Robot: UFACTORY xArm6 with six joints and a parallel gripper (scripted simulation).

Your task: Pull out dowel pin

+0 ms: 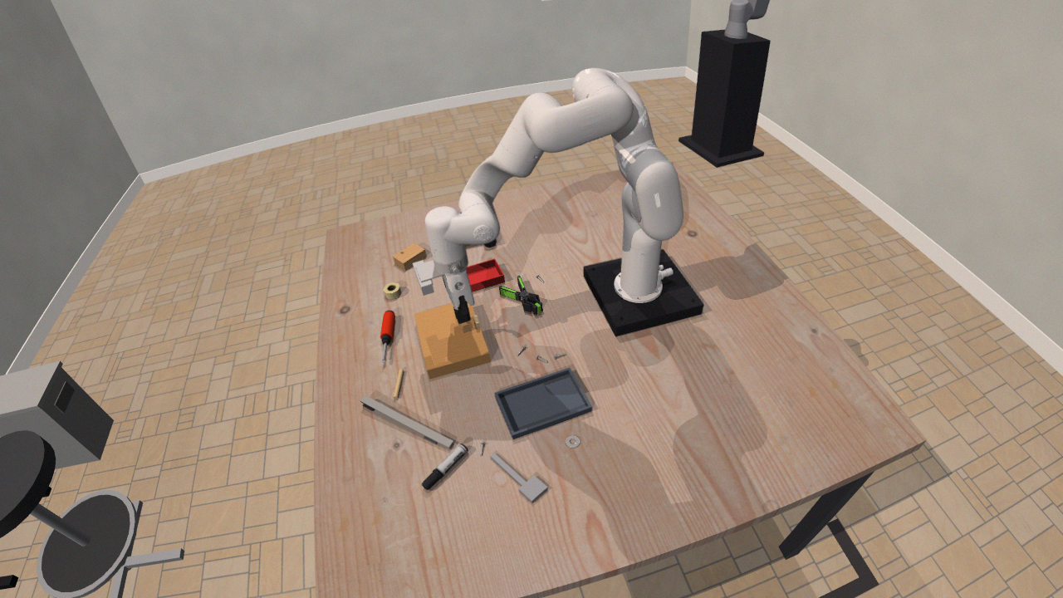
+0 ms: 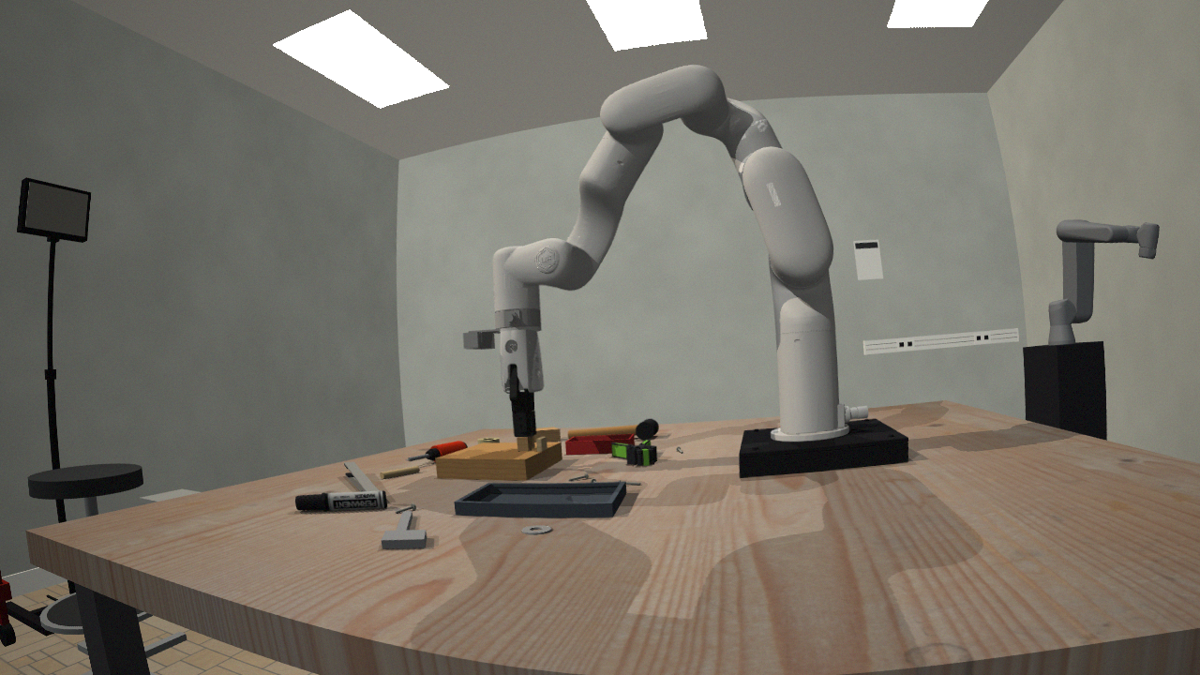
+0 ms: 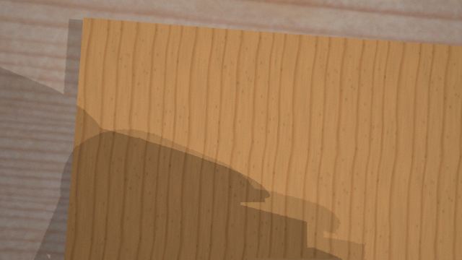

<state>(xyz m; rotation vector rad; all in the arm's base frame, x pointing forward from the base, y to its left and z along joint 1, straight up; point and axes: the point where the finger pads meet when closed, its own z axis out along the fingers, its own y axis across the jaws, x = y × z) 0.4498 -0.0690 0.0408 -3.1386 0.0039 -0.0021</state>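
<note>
Now: the dowel pin 20 mm below my hand. From my hand the other things lie so: small wooden block 30 mm below; red tray 190 mm to the right, 100 mm behind, 70 mm below; orange bench board 50 mm below, 40 mm ahead, 10 mm to the left.
</note>
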